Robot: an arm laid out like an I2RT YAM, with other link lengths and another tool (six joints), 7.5 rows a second.
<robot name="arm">
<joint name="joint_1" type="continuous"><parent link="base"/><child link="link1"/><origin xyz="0 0 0.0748" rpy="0 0 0"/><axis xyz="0 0 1"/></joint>
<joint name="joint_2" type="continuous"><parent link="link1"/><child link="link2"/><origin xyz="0.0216 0.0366 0.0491" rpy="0 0 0"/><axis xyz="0 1 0"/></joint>
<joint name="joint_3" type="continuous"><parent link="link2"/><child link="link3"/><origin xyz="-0.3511 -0.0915 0" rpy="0 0 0"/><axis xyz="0 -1 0"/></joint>
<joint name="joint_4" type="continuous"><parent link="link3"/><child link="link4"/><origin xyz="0.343 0.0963 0.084" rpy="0 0 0"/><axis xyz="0 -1 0"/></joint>
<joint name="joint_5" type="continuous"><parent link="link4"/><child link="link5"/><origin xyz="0.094 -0.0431 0.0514" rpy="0 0 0"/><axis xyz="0 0 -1"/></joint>
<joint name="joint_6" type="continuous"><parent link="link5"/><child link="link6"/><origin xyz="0.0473 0 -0.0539" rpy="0 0 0"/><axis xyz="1 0 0"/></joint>
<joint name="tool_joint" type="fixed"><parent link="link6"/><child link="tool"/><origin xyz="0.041 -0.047 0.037" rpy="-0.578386 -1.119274 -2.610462"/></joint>
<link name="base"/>
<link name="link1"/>
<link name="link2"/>
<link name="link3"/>
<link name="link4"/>
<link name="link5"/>
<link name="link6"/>
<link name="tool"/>
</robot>
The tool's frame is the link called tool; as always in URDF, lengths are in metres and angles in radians. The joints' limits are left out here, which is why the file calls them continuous.
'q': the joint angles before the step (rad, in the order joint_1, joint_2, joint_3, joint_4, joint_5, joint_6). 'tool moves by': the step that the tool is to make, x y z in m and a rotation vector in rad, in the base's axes. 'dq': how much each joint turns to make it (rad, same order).
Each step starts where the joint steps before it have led.
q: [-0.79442 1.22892 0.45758 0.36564 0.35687 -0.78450]
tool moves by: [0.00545 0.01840 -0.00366 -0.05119 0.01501 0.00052]
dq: [0.05455 -0.01182 -0.04311 0.06563 0.06791 -0.02518]
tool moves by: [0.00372 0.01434 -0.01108 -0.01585 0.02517 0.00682]
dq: [0.04196 0.00115 -0.03775 0.03699 0.04310 -0.01527]
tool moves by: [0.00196 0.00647 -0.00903 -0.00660 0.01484 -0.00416]
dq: [0.02251 0.01486 -0.02100 0.03051 0.03014 -0.00419]
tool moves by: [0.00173 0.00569 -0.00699 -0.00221 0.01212 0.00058]
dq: [0.01909 0.00993 -0.01563 0.01832 0.02062 -0.00189]
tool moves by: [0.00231 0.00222 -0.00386 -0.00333 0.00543 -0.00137]
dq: [0.01145 0.01449 -0.00496 0.01753 0.01411 -0.00077]
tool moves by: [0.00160 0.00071 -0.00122 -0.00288 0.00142 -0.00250]
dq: [0.00608 0.00878 -0.00001 0.00918 0.00914 0.00037]
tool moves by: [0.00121 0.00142 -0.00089 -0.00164 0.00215 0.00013]
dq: [0.00647 0.00345 -0.00114 0.00384 0.00685 -0.00001]
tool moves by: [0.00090 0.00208 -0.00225 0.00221 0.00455 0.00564]
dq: [0.00612 0.00189 -0.00420 0.00150 0.00078 -0.00075]
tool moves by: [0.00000 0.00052 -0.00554 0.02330 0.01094 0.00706]
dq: [0.00038 0.00115 -0.00115 -0.02555 -0.01107 0.01030]
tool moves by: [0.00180 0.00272 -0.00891 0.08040 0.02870 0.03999]
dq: [0.00190 -0.02215 0.01221 -0.11943 -0.05570 0.03014]
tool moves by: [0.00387 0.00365 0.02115 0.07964 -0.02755 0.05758]
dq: [0.00269 -0.08466 0.05647 -0.18499 -0.08811 0.04654]
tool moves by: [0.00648 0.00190 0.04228 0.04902 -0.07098 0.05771]
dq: [0.00153 -0.07517 0.09079 -0.15147 -0.09002 0.04311]
